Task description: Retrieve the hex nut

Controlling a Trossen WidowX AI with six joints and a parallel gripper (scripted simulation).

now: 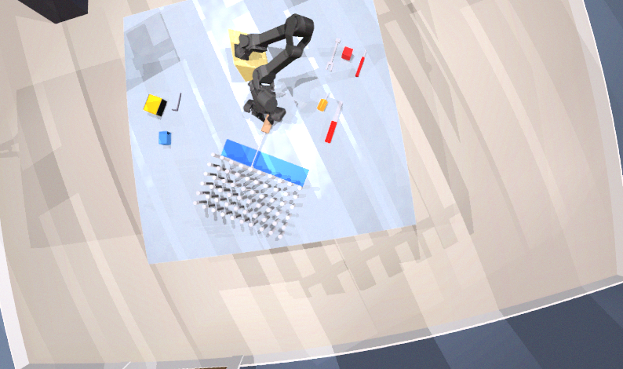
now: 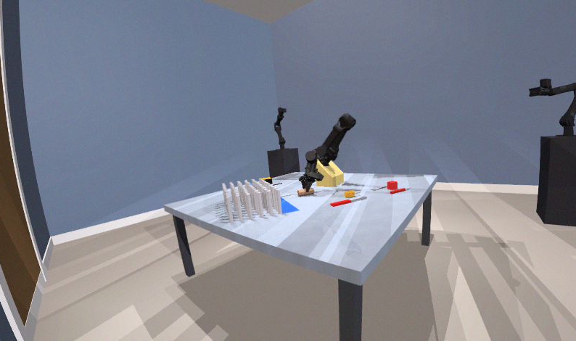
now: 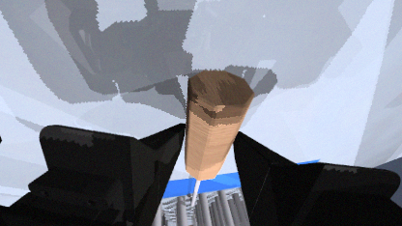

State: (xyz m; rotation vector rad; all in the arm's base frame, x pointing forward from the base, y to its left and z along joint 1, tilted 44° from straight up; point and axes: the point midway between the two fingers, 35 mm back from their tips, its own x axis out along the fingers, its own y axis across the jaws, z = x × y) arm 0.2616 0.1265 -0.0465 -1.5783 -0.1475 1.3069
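My gripper tip is now 9 cm short of the wooden-handled tool and 5 cm to the left of it. Round my gripper tip: blue taped strip (17 cm ahead, 5 cm to the right, 2 cm below); then orange stub tool (6 cm behind, 26 cm to the left); then grey fork tool (29 cm behind, 34 cm to the left, 1 cm below).
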